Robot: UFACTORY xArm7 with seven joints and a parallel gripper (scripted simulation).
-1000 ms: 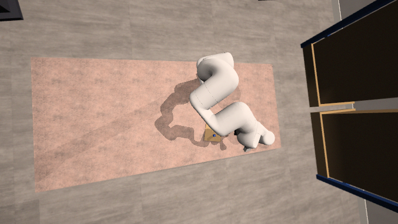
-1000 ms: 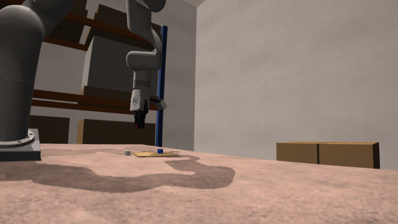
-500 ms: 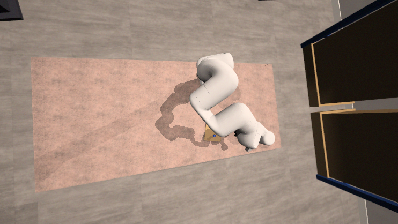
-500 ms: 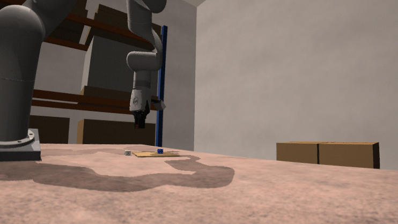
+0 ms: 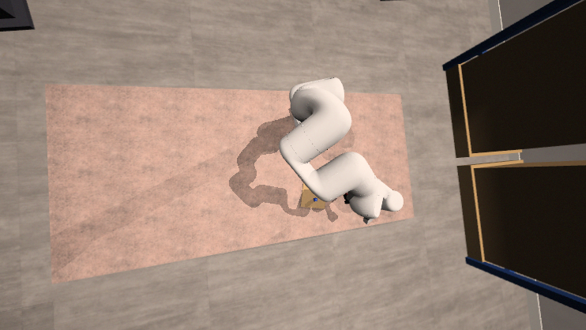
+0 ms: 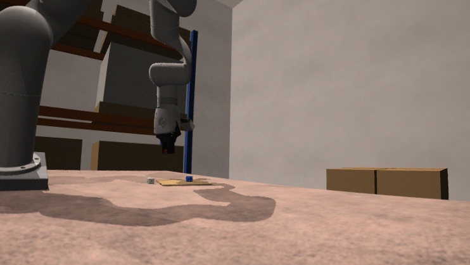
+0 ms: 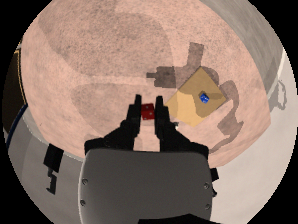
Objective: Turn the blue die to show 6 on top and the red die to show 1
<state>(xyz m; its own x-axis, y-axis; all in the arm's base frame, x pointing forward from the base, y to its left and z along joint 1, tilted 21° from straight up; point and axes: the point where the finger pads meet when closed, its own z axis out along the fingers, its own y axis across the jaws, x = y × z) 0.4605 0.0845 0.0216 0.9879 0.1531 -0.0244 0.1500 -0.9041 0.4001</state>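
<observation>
Right now the red die is 10 mm behind my hand and 10 mm below it. From my hand the other things lie so: tan mat: 40 mm behind, 140 mm to the right, 110 mm below; blue die: 20 mm behind, 140 mm to the right, 100 mm below; white die: 130 mm behind, 110 mm to the right, 100 mm below.
</observation>
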